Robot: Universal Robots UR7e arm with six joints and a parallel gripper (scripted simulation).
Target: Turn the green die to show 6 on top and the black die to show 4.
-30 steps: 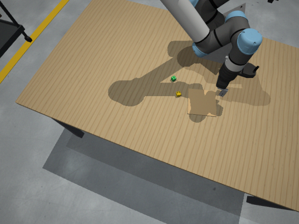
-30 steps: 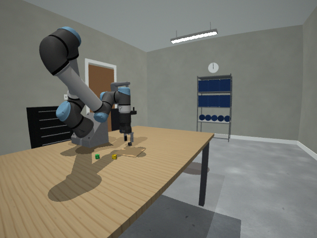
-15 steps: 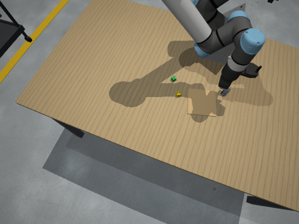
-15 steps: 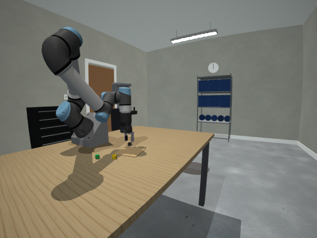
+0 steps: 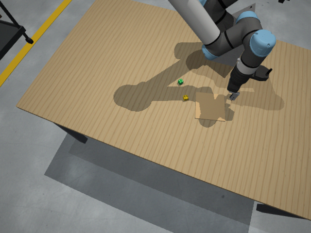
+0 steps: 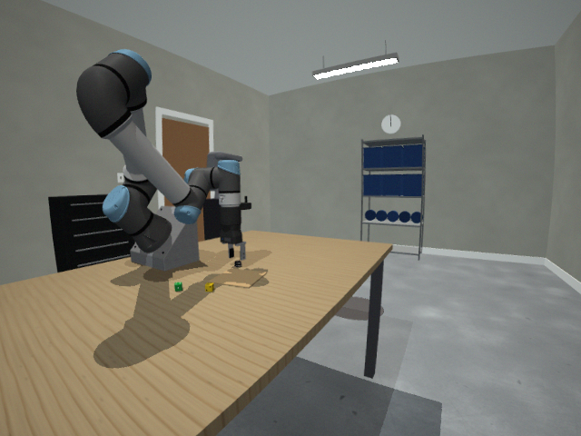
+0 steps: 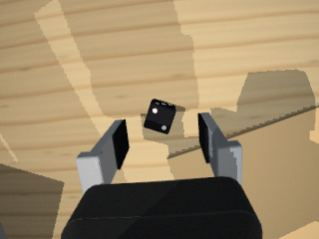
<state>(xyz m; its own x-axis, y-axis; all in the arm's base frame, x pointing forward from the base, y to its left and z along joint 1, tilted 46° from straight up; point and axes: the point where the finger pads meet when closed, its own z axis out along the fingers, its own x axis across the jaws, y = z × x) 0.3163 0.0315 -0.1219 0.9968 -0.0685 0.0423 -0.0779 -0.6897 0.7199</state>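
The black die lies 10 mm to the left of my hand and 40 mm below it. Round my hand: green die (10 mm behind, 260 mm to the right, 40 mm below); then yellow die (70 mm ahead, 210 mm to the right, 40 mm below); then tan mat (80 mm ahead, 90 mm to the right, 50 mm below).
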